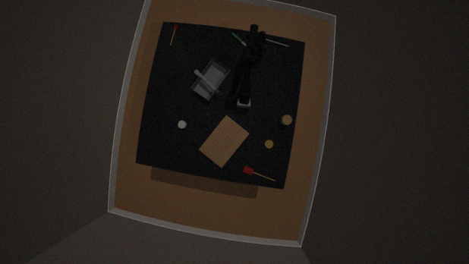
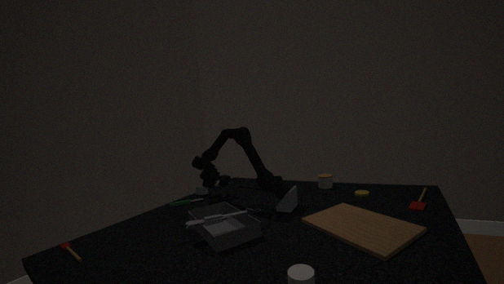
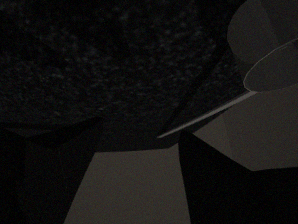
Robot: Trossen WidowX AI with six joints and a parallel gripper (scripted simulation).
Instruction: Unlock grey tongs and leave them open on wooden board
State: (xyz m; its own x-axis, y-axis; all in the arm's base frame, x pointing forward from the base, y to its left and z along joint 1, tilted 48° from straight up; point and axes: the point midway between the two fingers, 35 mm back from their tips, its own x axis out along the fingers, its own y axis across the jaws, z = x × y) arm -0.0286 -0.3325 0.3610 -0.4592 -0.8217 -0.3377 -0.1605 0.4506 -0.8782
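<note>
The yellow lock piece lies 450 mm to the left of my gripper tip, 320 mm ahead of it and 10 mm above it. Also, from my gripper tip: grey roasting tin (390 mm to the left, 360 mm ahead, 20 mm below); then green-handled tool (220 mm ahead, 40 mm below, 20 mm to the right); then tan-topped cylinder (540 mm to the left, 310 mm behind, 20 mm below).
</note>
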